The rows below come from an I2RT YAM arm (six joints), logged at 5 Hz.
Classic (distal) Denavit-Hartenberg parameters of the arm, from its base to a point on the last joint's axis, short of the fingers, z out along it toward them. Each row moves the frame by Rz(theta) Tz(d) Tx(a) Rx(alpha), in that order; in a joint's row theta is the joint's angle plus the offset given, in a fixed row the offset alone. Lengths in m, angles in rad.
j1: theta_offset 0; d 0.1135; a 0.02; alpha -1.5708
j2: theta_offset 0; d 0; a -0.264; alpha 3.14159
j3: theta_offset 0.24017; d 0; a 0.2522; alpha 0
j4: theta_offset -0.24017; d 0; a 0.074; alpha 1.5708
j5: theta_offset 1.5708; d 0; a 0; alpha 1.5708
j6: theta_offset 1.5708; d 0.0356; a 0; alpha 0
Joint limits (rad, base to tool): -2.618..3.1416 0..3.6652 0..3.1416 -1.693..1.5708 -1.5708..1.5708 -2.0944..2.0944
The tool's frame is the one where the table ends.
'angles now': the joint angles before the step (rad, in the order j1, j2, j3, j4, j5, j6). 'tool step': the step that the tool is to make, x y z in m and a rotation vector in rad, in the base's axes. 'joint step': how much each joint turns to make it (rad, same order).
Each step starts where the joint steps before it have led.
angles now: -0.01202 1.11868 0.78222 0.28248 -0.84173 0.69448
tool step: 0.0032 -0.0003 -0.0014 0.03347 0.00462 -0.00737
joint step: -0.00050 0.01514 -0.00992 0.05749 0.00561 0.05035
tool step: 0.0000 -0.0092 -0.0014 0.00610 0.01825 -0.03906
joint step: -0.03560 -0.00306 -0.00250 -0.01277 0.00331 0.00839
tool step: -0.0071 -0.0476 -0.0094 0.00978 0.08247 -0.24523
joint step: -0.18437 -0.02643 -0.01982 -0.08672 0.06092 0.00382
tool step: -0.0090 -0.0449 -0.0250 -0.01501 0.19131 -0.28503
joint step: -0.16689 0.01704 -0.00330 -0.19552 0.13179 -0.05980
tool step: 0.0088 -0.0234 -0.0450 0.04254 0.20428 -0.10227
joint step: -0.06119 0.13511 -0.01606 -0.06936 0.05706 -0.02981
